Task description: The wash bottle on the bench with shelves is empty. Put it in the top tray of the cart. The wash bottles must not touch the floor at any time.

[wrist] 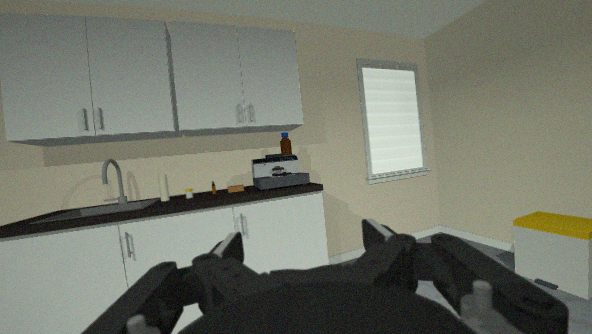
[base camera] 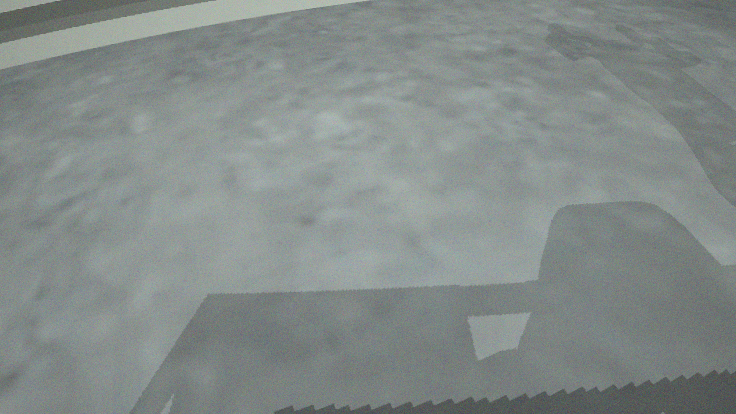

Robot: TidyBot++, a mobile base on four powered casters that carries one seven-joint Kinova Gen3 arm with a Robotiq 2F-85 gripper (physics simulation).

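Places are measured from the arm's base along level axes (x right, y ahead, z up), in metres.
Where they show: gripper, fingertip midpoint: (wrist: 302, 239).
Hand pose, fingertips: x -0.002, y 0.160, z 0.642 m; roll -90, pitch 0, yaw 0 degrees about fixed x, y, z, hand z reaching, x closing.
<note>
Things, the pixels of their centre, and the offset from my fingertips. "pt": a spot on its surface instead. Level surfaces: height alone.
- brown bottle with a blue cap, surface spot: (wrist: 285, 145) pt dx -0.070, dy +1.587, dz +0.178 m
- dark-topped counter at its surface level: dz -0.132 m
- sink tap at the middle of its body: (wrist: 112, 178) dx -1.242, dy +1.264, dz +0.057 m
- grey floor at its surface level: dz -1.038 m
My gripper (wrist: 302, 239) is open and empty in the wrist view, its two fingers wide apart at the bottom, pointing across the room toward a counter. The wash bottle, the bench with shelves and the cart cannot be made out in either view. A brown bottle with a blue cap (wrist: 285, 145) stands on top of a box-like device on the counter, far from the gripper. The gripper does not show in the base camera view.
A dark-topped counter (wrist: 210, 201) with a sink tap (wrist: 119, 180) and small items runs along the wall below white cabinets (wrist: 130, 75). A white cabinet with a yellow top (wrist: 555, 225) stands at the right. The base camera shows grey floor (base camera: 329, 154) with the robot's shadow.
</note>
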